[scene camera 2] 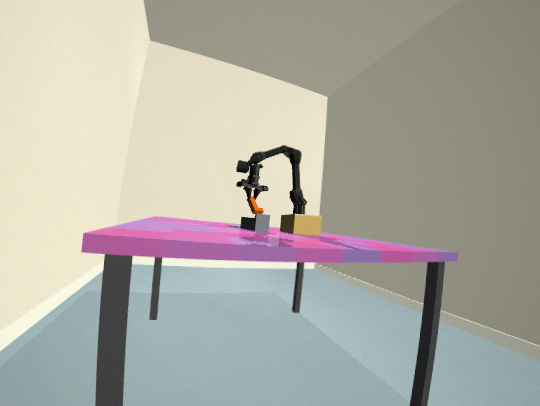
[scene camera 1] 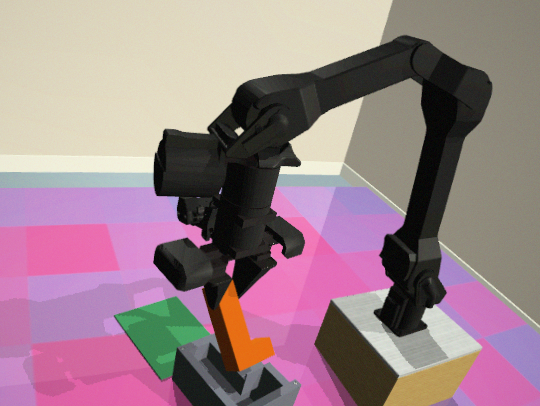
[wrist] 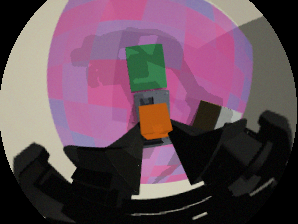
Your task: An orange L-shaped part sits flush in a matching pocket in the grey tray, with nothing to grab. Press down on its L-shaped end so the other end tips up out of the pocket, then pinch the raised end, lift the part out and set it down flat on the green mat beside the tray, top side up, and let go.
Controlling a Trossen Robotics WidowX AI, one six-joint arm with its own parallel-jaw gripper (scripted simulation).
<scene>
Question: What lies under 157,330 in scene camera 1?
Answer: A green mat.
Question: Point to a green mat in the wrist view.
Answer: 146,67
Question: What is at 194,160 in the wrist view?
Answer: My gripper.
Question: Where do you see an orange L-shaped part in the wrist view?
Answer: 154,119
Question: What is my gripper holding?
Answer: An orange L-shaped part.
</scene>
